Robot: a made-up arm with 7 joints. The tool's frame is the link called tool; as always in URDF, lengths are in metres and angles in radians.
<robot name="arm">
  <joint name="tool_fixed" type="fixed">
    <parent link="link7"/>
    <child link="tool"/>
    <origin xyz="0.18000 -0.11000 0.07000"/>
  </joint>
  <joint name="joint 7" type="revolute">
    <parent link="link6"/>
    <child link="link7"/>
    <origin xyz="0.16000 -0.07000 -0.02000"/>
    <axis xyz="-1 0 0"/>
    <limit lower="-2.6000" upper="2.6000" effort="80" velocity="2.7"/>
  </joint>
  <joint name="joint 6" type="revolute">
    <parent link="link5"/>
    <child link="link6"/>
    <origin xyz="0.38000 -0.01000 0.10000"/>
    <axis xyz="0 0 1"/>
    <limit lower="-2.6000" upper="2.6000" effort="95" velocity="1.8"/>
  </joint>
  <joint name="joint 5" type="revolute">
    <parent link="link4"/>
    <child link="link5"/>
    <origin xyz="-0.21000 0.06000 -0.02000"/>
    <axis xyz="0 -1 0"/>
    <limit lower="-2.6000" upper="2.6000" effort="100" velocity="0.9"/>
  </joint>
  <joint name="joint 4" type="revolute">
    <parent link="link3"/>
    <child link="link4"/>
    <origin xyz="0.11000 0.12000 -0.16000"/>
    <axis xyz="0 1 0"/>
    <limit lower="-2.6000" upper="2.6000" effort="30" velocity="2.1"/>
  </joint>
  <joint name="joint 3" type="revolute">
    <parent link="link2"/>
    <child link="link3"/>
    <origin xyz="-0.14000 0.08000 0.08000"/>
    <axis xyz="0 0 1"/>
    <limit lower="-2.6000" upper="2.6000" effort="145" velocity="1.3"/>
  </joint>
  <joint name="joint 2" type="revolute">
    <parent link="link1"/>
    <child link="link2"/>
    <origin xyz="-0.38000 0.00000 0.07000"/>
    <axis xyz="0 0 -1"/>
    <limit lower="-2.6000" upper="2.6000" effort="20" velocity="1.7"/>
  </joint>
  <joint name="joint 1" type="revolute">
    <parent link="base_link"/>
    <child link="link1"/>
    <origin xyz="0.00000 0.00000 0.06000"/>
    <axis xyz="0 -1 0"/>
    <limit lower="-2.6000" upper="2.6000" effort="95" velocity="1.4"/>
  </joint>
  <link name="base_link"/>
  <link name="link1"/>
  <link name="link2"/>
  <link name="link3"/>
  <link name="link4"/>
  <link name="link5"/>
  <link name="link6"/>
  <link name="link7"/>
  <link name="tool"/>
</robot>
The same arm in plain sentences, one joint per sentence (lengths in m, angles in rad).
The arm has seven revolute joints in a row. What follows holds with every joint at zero, and every direction is one of the base frame's.
Joint 1 sits 0.06 m along +z from the base frame's origin and turns about -y, from -2.6 to 2.6 rad.
Joint 2 sits 0.38 m along -x and 0.07 m along +z from joint 1 and turns about -z, from -2.6 to 2.6 rad.
Joint 3 sits 0.14 m along -x and 0.08 m along +y and 0.08 m along +z from joint 2 and turns about +z, from -2.6 to 2.6 rad.
Joint 4 sits 0.11 m along +x and 0.12 m along +y and 0.16 m along -z from joint 3 and turns about +y, from -2.6 to 2.6 rad.
Joint 5 sits 0.21 m along -x and 0.06 m along +y and 0.02 m along -z from joint 4 and turns about -y, from -2.6 to 2.6 rad.
Joint 6 sits 0.38 m along +x and 0.01 m along -y and 0.1 m along +z from joint 5 and turns about +z, from -2.6 to 2.6 rad.
Joint 7 sits 0.16 m along +x and 0.07 m along -y and 0.02 m along -z from joint 6 and turns about -x, from -2.6 to 2.6 rad.
The tool frame, which is the frame that the pose is given for, sits 0.18 m along +x and 0.11 m along -y and 0.07 m along +z from joint 7; its axes are parallel to the base frame's.

